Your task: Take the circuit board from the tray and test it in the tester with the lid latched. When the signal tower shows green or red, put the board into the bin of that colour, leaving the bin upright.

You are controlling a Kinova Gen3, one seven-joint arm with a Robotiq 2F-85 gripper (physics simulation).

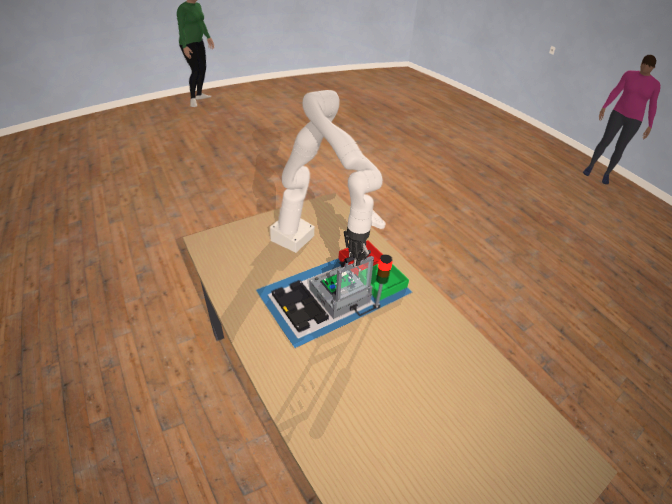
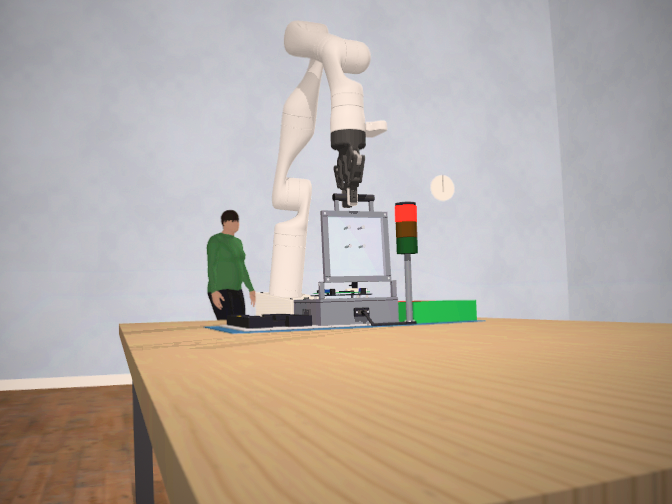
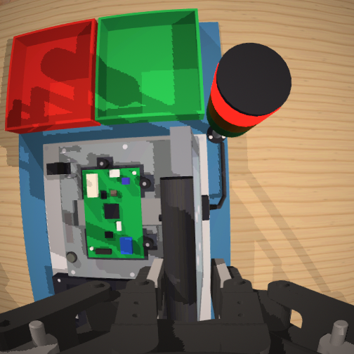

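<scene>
The green circuit board point(image 1: 328, 282) point(image 3: 131, 200) lies flat in the grey tester point(image 1: 352, 304) point(image 2: 332, 313) point(image 3: 107, 268). The tester's clear, grey-framed lid point(image 2: 387, 246) point(image 3: 181, 150) stands open, about upright. My gripper point(image 1: 355, 261) point(image 2: 351, 201) point(image 3: 188, 274) is open, pointing down at the lid's top, with its fingers on either side of the black bar handle point(image 2: 369, 198) point(image 3: 177, 230) and a gap at each side. The signal tower point(image 1: 384, 265) point(image 2: 406, 213) point(image 3: 234, 114) shows red. The red bin point(image 1: 374, 252) point(image 3: 52, 75) and green bin point(image 1: 399, 282) point(image 2: 442, 310) point(image 3: 150, 60) stand upright, side by side.
The black tray point(image 1: 286, 295) point(image 2: 271, 320) lies beside the tester, opposite the bins, on a white panel of the blue mat point(image 1: 297, 341). The tower's pole stands close beside the tester and the green bin, with a cable point(image 3: 223, 170) between tower and tester.
</scene>
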